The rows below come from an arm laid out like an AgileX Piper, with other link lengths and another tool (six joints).
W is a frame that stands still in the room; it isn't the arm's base.
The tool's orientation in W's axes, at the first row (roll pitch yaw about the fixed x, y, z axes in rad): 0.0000, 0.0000, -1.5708
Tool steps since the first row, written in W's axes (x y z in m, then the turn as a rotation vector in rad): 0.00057, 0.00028, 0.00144, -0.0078, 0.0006, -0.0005; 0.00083, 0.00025, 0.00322, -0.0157, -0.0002, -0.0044; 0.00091, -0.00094, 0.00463, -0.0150, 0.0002, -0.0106; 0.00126, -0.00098, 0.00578, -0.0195, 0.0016, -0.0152; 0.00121, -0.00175, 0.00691, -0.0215, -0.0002, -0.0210; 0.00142, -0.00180, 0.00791, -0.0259, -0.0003, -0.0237; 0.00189, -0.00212, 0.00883, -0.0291, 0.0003, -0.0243; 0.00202, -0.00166, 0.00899, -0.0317, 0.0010, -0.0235; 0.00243, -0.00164, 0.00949, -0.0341, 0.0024, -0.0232; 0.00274, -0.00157, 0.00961, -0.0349, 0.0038, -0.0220; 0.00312, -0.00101, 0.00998, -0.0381, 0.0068, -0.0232; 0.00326, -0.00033, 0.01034, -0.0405, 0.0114, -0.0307
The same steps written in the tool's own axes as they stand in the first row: -0.00028, 0.00057, 0.00144, -0.0006, -0.0078, -0.0005; -0.00025, 0.00083, 0.00322, 0.0002, -0.0157, -0.0044; 0.00094, 0.00091, 0.00463, -0.0002, -0.0150, -0.0106; 0.00098, 0.00126, 0.00578, -0.0016, -0.0195, -0.0152; 0.00175, 0.00121, 0.00691, 0.0002, -0.0215, -0.0210; 0.00180, 0.00142, 0.00791, 0.0003, -0.0259, -0.0237; 0.00212, 0.00189, 0.00883, -0.0003, -0.0291, -0.0243; 0.00166, 0.00202, 0.00899, -0.0010, -0.0317, -0.0235; 0.00164, 0.00243, 0.00949, -0.0024, -0.0341, -0.0232; 0.00157, 0.00274, 0.00961, -0.0038, -0.0349, -0.0220; 0.00101, 0.00312, 0.00998, -0.0068, -0.0381, -0.0232; 0.00033, 0.00326, 0.01034, -0.0114, -0.0405, -0.0307
